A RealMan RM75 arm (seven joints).
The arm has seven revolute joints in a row. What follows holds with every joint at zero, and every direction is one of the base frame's.
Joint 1 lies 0.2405 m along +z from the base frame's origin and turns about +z.
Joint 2 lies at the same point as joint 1 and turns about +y.
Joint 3 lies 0.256 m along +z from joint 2 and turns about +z.
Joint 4 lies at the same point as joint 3 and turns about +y.
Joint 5 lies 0.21 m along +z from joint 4 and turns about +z.
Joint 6 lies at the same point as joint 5 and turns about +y.
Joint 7 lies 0.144 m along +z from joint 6 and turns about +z.
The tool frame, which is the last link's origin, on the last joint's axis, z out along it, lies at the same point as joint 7; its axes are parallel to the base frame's.
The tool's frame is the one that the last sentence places.
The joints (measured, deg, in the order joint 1, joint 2, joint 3, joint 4, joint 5, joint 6, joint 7), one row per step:
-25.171 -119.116 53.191 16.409 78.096 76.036 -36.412
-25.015 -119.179 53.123 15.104 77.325 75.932 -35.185
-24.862 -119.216 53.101 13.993 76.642 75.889 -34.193
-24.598 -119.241 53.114 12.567 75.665 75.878 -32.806
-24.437 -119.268 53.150 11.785 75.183 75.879 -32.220
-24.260 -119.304 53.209 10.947 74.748 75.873 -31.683
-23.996 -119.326 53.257 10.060 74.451 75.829 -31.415
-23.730 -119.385 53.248 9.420 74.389 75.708 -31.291
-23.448 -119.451 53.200 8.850 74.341 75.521 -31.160
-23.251 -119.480 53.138 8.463 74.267 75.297 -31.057
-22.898 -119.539 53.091 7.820 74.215 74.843 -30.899
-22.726 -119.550 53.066 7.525 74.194 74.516 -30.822
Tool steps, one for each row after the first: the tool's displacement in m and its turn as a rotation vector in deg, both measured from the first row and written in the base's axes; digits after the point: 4 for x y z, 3 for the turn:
-0.0027 -0.0031 -0.0026 0.380 -0.168 0.684
-0.0050 -0.0060 -0.0048 0.671 -0.342 1.289
-0.0082 -0.0100 -0.0072 1.141 -0.512 2.066
-0.0099 -0.0125 -0.0088 1.252 -0.683 2.584
-0.0118 -0.0154 -0.0108 1.250 -0.868 3.169
-0.0143 -0.0190 -0.0130 1.012 -1.136 4.024
-0.0165 -0.0223 -0.0152 0.715 -1.292 4.789
-0.0188 -0.0254 -0.0172 0.482 -1.388 5.579
-0.0207 -0.0273 -0.0184 0.395 -1.399 6.215
-0.0240 -0.0309 -0.0207 0.138 -1.322 7.311
-0.0259 -0.0325 -0.0217 0.031 -1.190 7.909

